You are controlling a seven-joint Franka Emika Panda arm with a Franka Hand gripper.
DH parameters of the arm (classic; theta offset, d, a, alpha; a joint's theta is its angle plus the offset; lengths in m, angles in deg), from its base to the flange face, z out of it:
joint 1: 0 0.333 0 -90
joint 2: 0 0 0 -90
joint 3: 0 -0.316 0.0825 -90
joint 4: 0 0 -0.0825 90
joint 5: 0 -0.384 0 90
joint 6: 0 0 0.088 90
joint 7: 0 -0.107 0 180
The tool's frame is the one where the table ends.
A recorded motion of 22 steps. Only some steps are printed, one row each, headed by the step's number.
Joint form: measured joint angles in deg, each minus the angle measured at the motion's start. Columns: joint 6, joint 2, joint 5, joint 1, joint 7, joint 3, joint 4.
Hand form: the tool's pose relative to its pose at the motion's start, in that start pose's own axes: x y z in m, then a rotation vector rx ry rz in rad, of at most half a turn. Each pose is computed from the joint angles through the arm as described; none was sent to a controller.
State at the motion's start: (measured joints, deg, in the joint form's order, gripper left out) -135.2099 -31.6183 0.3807 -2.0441 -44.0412 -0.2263 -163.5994
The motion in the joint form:
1: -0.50 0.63 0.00 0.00 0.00 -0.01 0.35
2: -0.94 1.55 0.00 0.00 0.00 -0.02 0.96
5: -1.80 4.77 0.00 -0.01 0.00 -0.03 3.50
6: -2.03 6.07 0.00 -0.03 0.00 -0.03 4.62
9: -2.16 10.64 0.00 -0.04 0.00 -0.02 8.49
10: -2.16 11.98 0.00 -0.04 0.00 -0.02 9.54
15: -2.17 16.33 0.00 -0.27 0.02 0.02 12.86
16: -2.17 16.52 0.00 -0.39 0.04 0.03 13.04
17: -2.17 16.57 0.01 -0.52 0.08 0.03 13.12
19: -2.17 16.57 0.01 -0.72 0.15 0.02 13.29
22: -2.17 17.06 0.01 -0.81 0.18 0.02 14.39
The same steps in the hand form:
1: 0.0020 -0.0020 0.0004 0.0027 0.0028 -0.0002
2: 0.0050 -0.0050 0.0009 0.0042 0.0044 -0.0004
5: 0.0163 -0.0159 0.0011 0.0066 0.0065 -0.0006
6: 0.0213 -0.0205 0.0009 0.0072 0.0071 -0.0003
9: 0.0373 -0.0357 0.0033 0.0006 -0.0004 -0.0001
10: 0.0416 -0.0399 0.0050 -0.0028 -0.0041 -0.0001
15: 0.0564 -0.0515 0.0125 -0.0149 -0.0172 0.0040
16: 0.0577 -0.0515 0.0126 -0.0151 -0.0173 0.0059
17: 0.0587 -0.0511 0.0124 -0.0149 -0.0168 0.0074
19: 0.0604 -0.0508 0.0112 -0.0130 -0.0145 0.0095
22: 0.0656 -0.0547 0.0071 -0.0057 -0.0067 0.0106

